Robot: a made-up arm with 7 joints. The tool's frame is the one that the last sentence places.
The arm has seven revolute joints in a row. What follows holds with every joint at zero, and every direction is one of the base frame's. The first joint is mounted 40 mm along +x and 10 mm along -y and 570 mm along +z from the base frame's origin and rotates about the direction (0.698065, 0.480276, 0.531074). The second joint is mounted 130 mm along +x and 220 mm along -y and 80 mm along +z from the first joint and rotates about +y. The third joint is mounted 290 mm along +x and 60 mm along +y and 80 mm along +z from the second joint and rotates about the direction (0.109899, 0.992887, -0.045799). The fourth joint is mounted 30 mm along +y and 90 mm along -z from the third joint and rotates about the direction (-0.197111, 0.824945, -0.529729). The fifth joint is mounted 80 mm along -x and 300 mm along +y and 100 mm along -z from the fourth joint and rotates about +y. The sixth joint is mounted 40 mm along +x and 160 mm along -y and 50 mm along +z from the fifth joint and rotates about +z. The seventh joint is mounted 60 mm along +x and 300 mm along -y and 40 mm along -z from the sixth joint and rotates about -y. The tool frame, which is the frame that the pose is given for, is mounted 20 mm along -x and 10 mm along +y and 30 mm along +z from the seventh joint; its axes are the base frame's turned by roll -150.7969, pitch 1.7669 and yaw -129.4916 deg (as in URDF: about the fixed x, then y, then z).
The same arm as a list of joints. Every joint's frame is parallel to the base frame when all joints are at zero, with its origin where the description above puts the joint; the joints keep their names.
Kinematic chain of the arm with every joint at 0, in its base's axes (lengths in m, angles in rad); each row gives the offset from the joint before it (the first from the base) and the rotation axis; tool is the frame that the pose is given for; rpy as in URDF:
joint 1: xyz 0.0400 -0.0100 0.5700 axis 0.698065 0.480276 0.531074
joint 2: xyz 0.1300 -0.2200 0.0800 axis +y
joint 3: xyz 0.2900 0.0600 0.0800 axis 0.109899 0.992887 -0.045799
joint 4: xyz 0.0000 0.0300 -0.0900 axis -0.197111 0.824945 -0.529729
joint 5: xyz -0.0800 0.3000 -0.1000 axis +y
joint 6: xyz 0.0400 -0.1600 0.0500 axis +z
joint 7: xyz 0.0600 -0.3000 -0.0400 axis -y
tool: xyz -0.0200 0.0100 0.0300 rpy -2.6319 0.0308 -2.2601

